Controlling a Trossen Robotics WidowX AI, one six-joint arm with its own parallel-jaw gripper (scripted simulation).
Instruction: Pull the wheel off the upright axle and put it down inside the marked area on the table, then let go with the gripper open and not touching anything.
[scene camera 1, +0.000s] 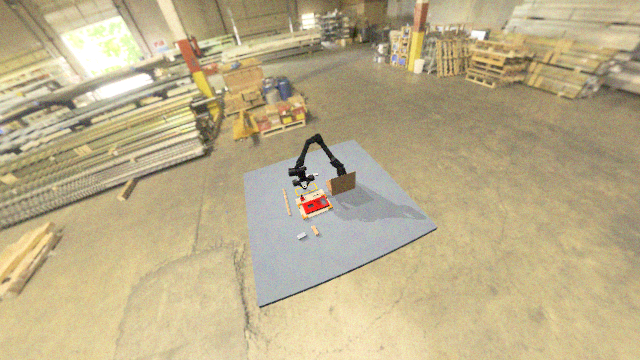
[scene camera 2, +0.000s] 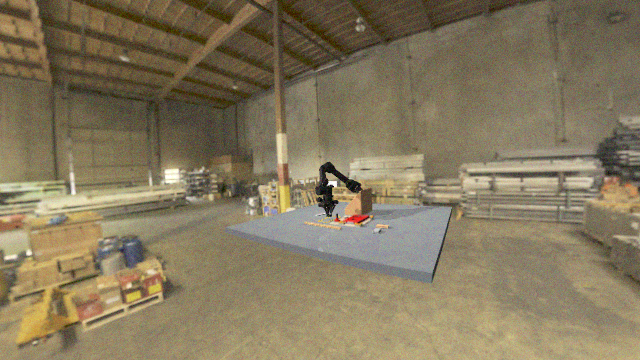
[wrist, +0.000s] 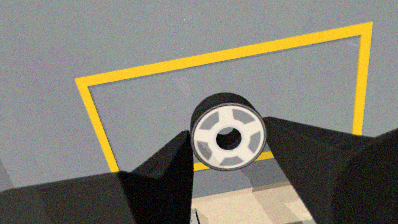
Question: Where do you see my gripper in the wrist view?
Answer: At 226, 131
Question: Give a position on a wheel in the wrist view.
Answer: At 243, 145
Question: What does my gripper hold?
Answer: A wheel.
